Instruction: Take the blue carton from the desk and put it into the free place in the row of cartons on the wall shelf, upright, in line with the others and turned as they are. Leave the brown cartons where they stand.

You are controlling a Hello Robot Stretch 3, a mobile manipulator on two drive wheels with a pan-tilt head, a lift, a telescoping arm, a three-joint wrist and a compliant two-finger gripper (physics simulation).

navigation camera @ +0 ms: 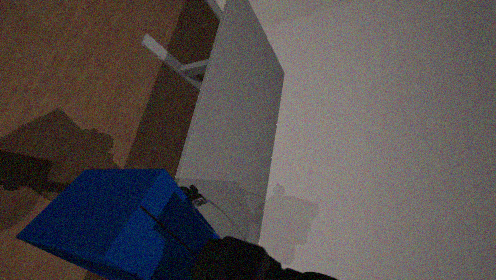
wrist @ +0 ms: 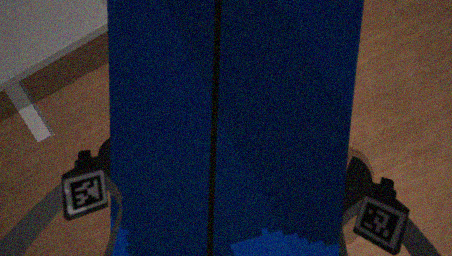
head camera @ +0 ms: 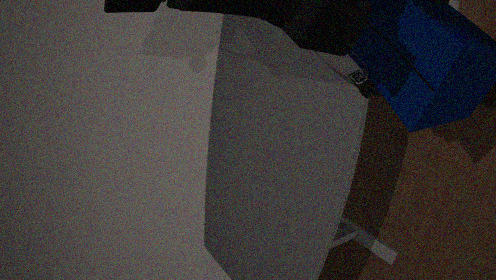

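Places are measured from the robot's base along level axes (x left, y up, z ahead), in millimetres.
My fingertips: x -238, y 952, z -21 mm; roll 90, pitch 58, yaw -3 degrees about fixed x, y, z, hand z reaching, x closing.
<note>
Behind a point stands the place of what it marks.
The blue carton (head camera: pixel 437 55) {x -163, y 1019, z -7 mm} (navigation camera: pixel 85 212) {x -143, y 935, z 5 mm} (wrist: pixel 280 100) {x -271, y 1013, z -66 mm} is at the upper right in the head view, at the lower left in the navigation view and fills the middle of the wrist view. A thin dark line runs along its face. My gripper (wrist: pixel 231 165) {x -238, y 952, z -21 mm} is shut on it, one finger pad against each side. The carton is held up off the desk, beside its long edge, with floor behind it. In the head view the far finger is hidden. The wall shelf and the brown cartons do not show in these frames.
The grey-white desk (head camera: pixel 280 150) {x -766, y 720, z 336 mm} (navigation camera: pixel 235 100) {x -696, y 720, z 497 mm} (wrist: pixel 45 40) {x -508, y 720, z 205 mm} is close beside the carton. A desk leg (head camera: pixel 384 251) (navigation camera: pixel 154 47) (wrist: pixel 36 122) sticks out past its edge over the wooden floor (head camera: pixel 440 200) {x -409, y 0, z 526 mm} (navigation camera: pixel 75 65) {x -282, y 0, z 534 mm} (wrist: pixel 410 75) {x -13, y 1, z -715 mm}. A pale wall (head camera: pixel 100 150) {x -1282, y 1223, z 488 mm} (navigation camera: pixel 380 125) {x -1285, y 1360, z 601 mm} stands beyond the desk.
</note>
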